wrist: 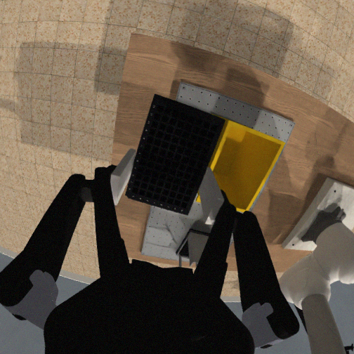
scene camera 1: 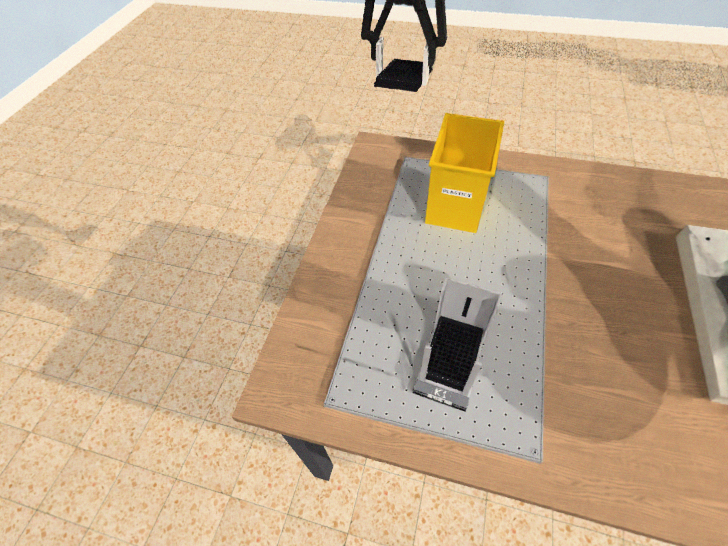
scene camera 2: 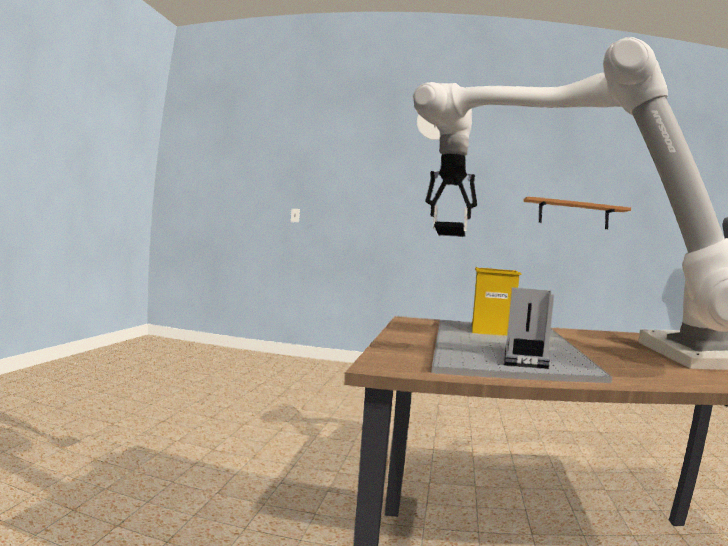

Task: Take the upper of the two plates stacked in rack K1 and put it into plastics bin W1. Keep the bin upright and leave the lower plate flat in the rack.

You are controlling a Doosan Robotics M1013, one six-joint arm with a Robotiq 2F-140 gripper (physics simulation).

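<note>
A black gridded plate is held between the fingers of my gripper, high above the table's far left end. My gripper is shut on this plate. The yellow plastics bin W1 stands upright and lower down. In the wrist view the held plate lies mostly left of the bin's opening and overlaps its left rim. Grey rack K1 stands nearer the table's front edge. Another black plate lies flat in it.
Bin and rack stand on a perforated grey board on the wooden table. The arm's pale base plate is on the right. A wall shelf hangs behind.
</note>
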